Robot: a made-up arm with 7 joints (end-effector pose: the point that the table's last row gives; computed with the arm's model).
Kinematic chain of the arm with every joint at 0, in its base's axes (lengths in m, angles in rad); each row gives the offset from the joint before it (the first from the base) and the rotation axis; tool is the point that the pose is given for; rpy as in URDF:
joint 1: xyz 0 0 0.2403 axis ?
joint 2: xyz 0 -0.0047 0.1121 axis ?
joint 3: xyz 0 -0.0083 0.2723 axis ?
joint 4: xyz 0 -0.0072 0.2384 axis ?
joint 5: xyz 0 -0.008 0.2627 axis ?
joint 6: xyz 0 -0.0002 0.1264 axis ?
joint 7: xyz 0 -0.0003 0.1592 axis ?
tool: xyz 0 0 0 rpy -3.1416 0 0
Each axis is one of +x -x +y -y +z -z.
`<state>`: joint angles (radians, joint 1 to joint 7).
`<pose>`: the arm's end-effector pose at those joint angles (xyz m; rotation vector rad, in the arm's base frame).
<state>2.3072 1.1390 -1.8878 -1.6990 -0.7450 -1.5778 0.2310</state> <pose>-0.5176 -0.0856 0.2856 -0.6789 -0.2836 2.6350</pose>
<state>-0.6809 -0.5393 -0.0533 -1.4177 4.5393 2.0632 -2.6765</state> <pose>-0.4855 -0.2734 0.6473 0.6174 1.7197 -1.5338</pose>
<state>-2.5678 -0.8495 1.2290 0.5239 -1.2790 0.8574 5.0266</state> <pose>0.6073 -0.1060 1.1006 1.5503 -2.5456 0.4670</pose>
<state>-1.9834 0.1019 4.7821 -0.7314 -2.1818 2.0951 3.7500</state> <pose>0.2663 0.0668 1.0491 -0.8690 -0.2125 0.2883</pose>
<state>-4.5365 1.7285 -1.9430 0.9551 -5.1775 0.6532 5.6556</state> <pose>0.2969 -0.8392 0.2973 -1.2095 -0.7172 1.0985</pose>
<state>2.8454 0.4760 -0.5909 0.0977 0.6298 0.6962 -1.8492</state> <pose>-0.5729 -0.1722 1.1820 -1.7437 1.0117 -0.9758</pose>
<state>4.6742 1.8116 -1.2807 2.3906 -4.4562 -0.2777 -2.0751</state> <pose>-0.3449 0.0724 0.2515 -1.9342 0.0787 -0.9207</pose>
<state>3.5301 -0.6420 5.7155 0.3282 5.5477 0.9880 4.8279</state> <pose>0.3213 -0.3282 1.1985 -1.7772 1.0260 0.0530</pose>
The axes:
joint 1: -z
joint 2: +y
joint 3: -z
joint 4: +y
joint 5: -z
joint 6: +y
joint 7: -z

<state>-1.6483 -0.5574 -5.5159 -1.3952 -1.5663 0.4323 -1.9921</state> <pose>-0.3403 -0.6387 0.6845 -0.3392 1.4957 0.3976</pose>
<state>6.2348 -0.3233 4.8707 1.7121 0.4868 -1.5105 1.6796</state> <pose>-0.2011 0.3963 0.9178 2.7334 -0.3364 1.1749</pose>
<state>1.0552 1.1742 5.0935 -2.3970 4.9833 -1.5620 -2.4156</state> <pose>-0.1526 -0.3242 0.3634 -0.2534 0.1052 0.3419</pose>
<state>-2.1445 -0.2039 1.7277 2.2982 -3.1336 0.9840 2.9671</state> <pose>0.4542 0.1263 0.6219 -2.2824 -0.8979 1.9627</pose>
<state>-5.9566 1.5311 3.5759 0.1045 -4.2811 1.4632 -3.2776</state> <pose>0.9144 -0.1820 0.3006 0.6887 -0.2846 -0.3895</pose>
